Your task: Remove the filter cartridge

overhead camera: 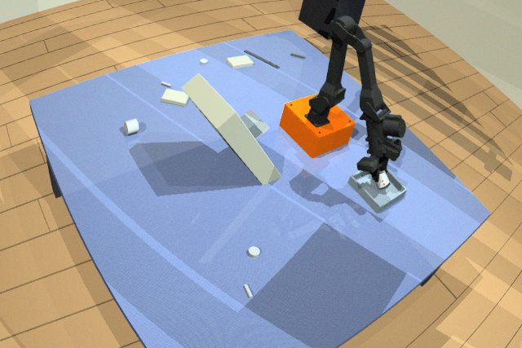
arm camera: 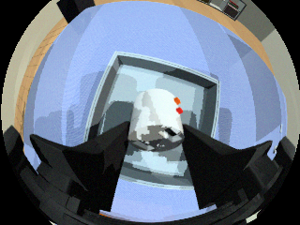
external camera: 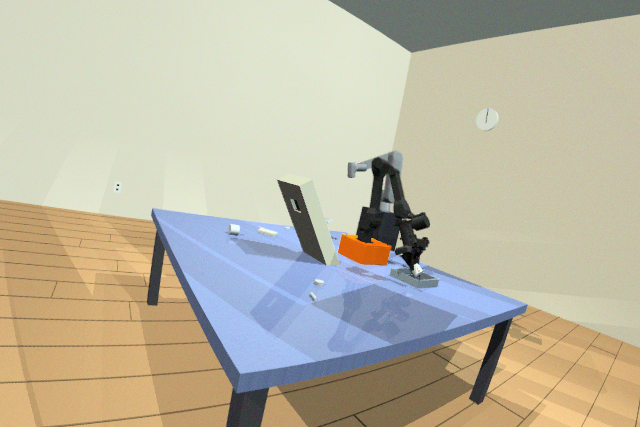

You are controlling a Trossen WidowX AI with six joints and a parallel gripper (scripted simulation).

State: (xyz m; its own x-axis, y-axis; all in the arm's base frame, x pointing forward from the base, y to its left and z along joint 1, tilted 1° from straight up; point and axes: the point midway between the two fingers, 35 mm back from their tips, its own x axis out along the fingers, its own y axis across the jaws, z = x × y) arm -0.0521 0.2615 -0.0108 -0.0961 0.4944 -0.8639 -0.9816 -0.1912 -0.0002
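The white round filter cartridge is right at my gripper tip. The rest, counted from my gripper tip: cream service panel 38 cm ahead, 29 cm to the right, 11 cm above; grey tray 4 cm below, 1 cm to the left.
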